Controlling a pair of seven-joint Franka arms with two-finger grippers.
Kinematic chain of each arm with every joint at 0, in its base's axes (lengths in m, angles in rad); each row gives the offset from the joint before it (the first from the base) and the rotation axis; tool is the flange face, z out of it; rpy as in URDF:
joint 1: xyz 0 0 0.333 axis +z
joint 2: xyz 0 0 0 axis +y
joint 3: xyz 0 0 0.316 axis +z
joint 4: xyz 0.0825 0 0 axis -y
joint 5: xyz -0.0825 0 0.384 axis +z
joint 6: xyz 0 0 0 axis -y
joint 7: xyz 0.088 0 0 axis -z
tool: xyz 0 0 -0.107 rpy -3.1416 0 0
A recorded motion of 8 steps. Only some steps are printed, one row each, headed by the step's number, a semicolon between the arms.
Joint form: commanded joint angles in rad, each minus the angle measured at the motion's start. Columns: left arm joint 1, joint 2, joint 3, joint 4, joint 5, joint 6, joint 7; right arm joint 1, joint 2, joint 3, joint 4, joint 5, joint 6, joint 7.
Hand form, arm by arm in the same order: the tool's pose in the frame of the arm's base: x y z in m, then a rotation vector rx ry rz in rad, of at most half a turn. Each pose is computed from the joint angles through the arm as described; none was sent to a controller.
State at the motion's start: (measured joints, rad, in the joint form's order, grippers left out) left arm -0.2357 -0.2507 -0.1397 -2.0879 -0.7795 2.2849 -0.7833; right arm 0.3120 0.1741 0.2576 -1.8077 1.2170 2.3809 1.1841
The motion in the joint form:
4: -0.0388 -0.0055 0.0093 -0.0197 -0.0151 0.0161 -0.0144; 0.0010 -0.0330 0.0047 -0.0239 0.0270 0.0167 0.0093
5: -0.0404 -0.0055 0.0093 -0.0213 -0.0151 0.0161 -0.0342; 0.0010 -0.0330 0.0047 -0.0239 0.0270 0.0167 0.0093
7: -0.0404 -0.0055 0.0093 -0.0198 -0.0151 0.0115 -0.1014; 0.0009 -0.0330 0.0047 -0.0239 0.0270 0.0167 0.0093
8: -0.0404 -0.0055 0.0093 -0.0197 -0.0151 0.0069 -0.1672; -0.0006 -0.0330 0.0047 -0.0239 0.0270 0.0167 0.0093
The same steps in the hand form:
4: 0.4694 -0.2239 0.5787 2.1673 0.9150 -0.0279; 0.5351 0.3462 0.5068 -1.6002 1.3939 0.6792
5: 0.4689 -0.2246 0.5779 2.1599 0.9358 -0.0397; 0.5351 0.3462 0.5068 -1.6002 1.3939 0.6792
7: 0.4687 -0.2250 0.5783 2.1298 1.0061 -0.0763; 0.5351 0.3462 0.5068 -1.6001 1.3939 0.6791
8: 0.4683 -0.2253 0.5779 2.0993 1.0751 -0.1132; 0.5356 0.3454 0.5068 -1.5989 1.3950 0.6782

